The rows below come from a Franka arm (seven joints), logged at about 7 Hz.
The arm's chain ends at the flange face. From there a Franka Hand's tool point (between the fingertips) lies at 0.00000 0.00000 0.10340 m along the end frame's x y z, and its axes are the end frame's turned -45 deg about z.
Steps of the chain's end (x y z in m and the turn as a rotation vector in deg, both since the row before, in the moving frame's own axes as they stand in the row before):
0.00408 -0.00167 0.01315 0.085 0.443 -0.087
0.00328 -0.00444 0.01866 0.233 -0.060 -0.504
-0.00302 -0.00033 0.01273 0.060 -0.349 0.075
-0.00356 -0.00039 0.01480 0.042 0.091 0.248
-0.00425 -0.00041 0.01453 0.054 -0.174 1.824
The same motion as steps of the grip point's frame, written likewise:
0.00474 0.00216 0.01315 -0.253 0.373 -0.087
0.00568 -0.00120 0.01866 0.207 0.122 -0.504
-0.00227 -0.00289 0.01273 0.289 -0.204 0.075
-0.00207 -0.00273 0.01480 -0.035 0.094 0.248
-0.00286 -0.00359 0.01453 0.161 -0.085 1.824

